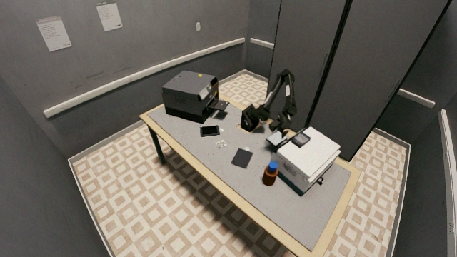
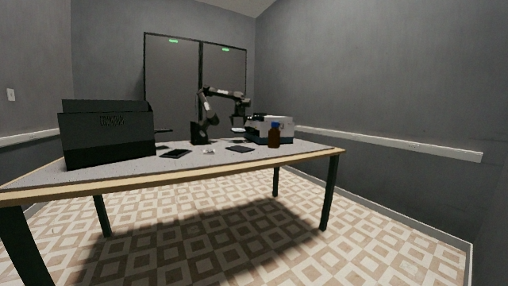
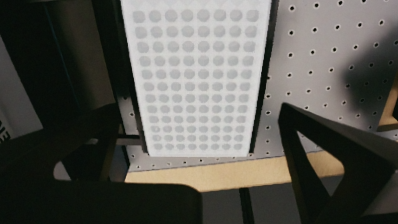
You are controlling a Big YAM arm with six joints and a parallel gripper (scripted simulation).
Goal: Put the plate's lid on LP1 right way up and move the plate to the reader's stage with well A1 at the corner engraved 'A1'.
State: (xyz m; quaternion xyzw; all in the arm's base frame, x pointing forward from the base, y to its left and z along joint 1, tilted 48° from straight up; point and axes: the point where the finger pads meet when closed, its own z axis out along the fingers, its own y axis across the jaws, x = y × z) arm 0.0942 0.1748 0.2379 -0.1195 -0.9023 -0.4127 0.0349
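The white multi-well plate lies 40 mm below my hand. Round my hand: LP1 label: 450 mm to the right, 140 mm below, 120 mm ahead; then dark flat pad: 260 mm ahead, 130 mm to the right, 130 mm below; then brown capped bottle: 310 mm ahead, 120 mm to the left, 30 mm below.
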